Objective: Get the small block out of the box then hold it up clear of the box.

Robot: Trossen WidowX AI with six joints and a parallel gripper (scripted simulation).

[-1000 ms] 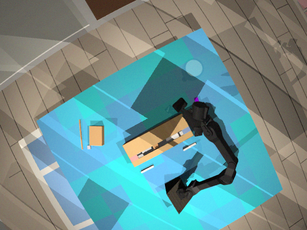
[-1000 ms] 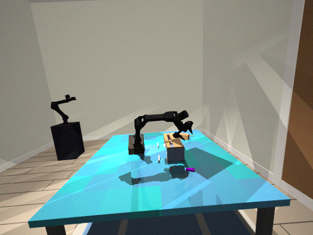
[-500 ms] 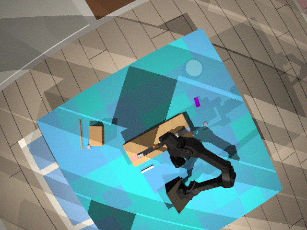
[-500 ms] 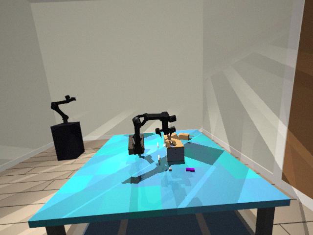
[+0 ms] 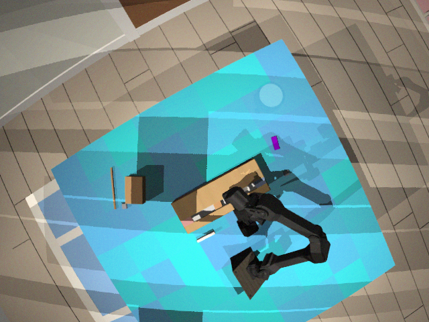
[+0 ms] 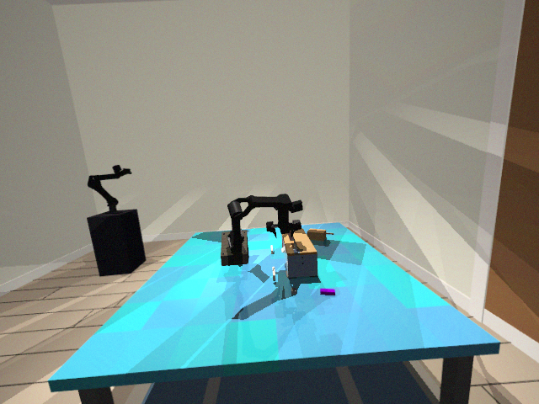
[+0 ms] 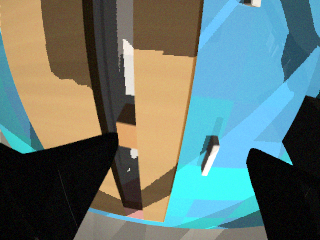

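Now: gripper tip 3 cm short of the long tan-topped box, 1 cm to the right of it and 8 cm above it. The rest, counted from my gripper tip: brown block (5 cm ahead, 4 cm to the left, 6 cm below); then purple piece (14 cm ahead, 32 cm to the right, 14 cm below); then small tan box (28 cm ahead, 33 cm to the left, 12 cm below).
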